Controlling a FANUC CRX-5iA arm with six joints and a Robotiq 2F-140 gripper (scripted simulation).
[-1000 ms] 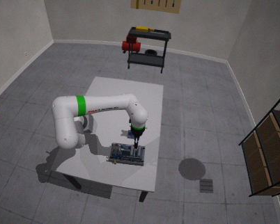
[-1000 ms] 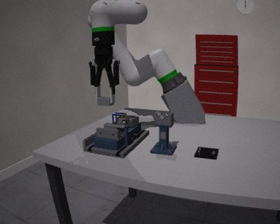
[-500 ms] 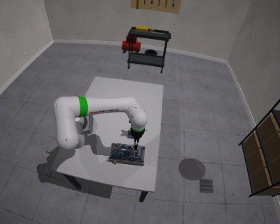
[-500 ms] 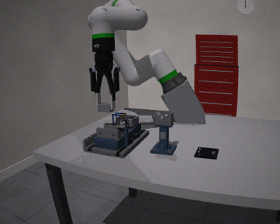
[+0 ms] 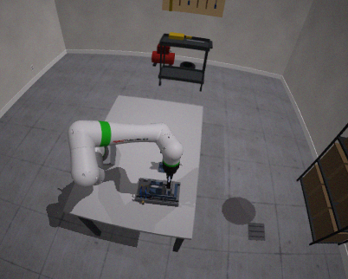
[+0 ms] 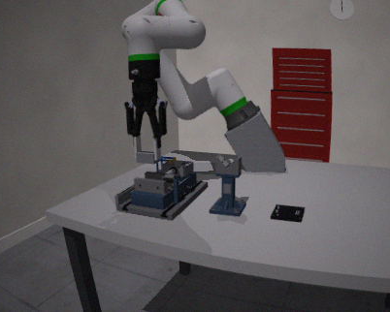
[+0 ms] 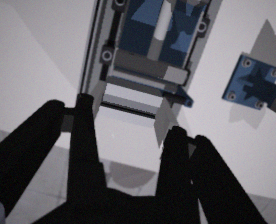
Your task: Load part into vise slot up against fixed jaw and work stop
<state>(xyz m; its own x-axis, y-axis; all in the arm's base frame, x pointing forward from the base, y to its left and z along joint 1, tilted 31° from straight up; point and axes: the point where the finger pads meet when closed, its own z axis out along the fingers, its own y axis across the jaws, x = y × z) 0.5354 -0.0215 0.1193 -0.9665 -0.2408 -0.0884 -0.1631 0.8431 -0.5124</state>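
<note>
Now: hand 90 mm past the air cylinder rod, 10 mm to the right of it and 100 mm above it. The rest, counted from my hand: part 20 mm below; blue work stop 10 mm behind, 90 mm to the left, 120 mm below; black infeed plate 120 mm behind, 400 mm to the left, 180 mm below.
</note>
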